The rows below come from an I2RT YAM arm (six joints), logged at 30 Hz.
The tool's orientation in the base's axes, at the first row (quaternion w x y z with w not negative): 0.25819, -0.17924, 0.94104, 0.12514
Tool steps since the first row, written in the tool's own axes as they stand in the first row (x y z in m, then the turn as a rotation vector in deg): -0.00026, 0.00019, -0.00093, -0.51, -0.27, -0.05; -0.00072, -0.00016, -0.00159, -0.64, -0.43, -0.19; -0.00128, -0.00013, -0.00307, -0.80, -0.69, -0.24; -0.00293, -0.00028, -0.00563, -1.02, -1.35, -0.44; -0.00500, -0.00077, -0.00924, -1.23, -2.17, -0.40; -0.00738, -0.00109, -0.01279, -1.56, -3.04, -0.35; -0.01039, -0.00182, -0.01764, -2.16, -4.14, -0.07
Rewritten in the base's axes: -0.00028, -0.00006, 0.00094, 0.50, -0.12, 0.27; -0.00006, -0.00047, 0.00169, 0.60, -0.28, 0.44; -0.00027, -0.00078, 0.00323, 0.81, -0.48, 0.53; -0.00002, -0.00130, 0.00622, 1.17, -1.09, 0.72; 0.00025, -0.00236, 0.01026, 1.68, -1.76, 0.68; 0.00072, -0.00317, 0.01445, 2.32, -2.44, 0.69; 0.00129, -0.00460, 0.01999, 3.37, -3.18, 0.61
